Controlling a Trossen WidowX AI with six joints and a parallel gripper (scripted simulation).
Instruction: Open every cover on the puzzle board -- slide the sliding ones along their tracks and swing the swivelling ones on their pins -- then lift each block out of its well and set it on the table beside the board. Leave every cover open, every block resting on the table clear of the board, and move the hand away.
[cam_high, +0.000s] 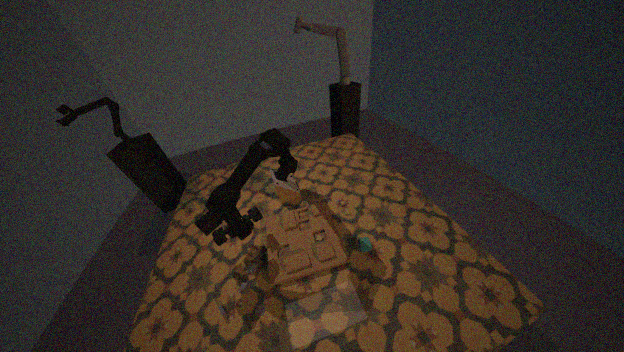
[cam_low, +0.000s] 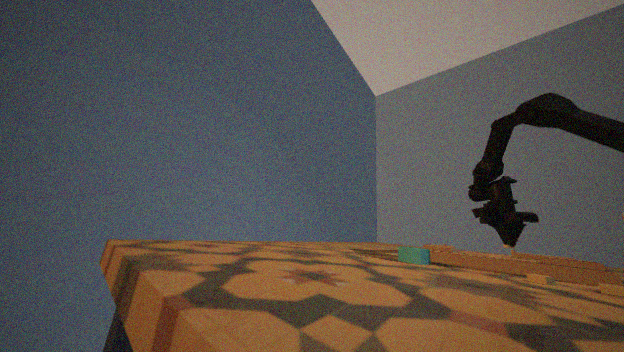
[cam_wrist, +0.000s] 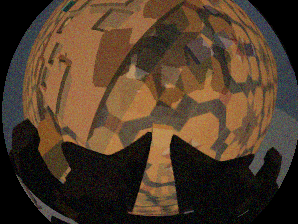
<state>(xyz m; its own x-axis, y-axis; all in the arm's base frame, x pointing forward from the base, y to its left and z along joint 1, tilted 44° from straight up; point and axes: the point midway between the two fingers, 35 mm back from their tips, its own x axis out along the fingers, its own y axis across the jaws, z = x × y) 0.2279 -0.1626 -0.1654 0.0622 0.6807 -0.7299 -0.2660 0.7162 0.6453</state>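
The tan puzzle board lies 230 mm to the left of my gripper tip, 90 mm ahead of it and 30 mm below it. Also, from my gripper tip: teal block 410 mm to the left, 240 mm ahead, 30 mm below.
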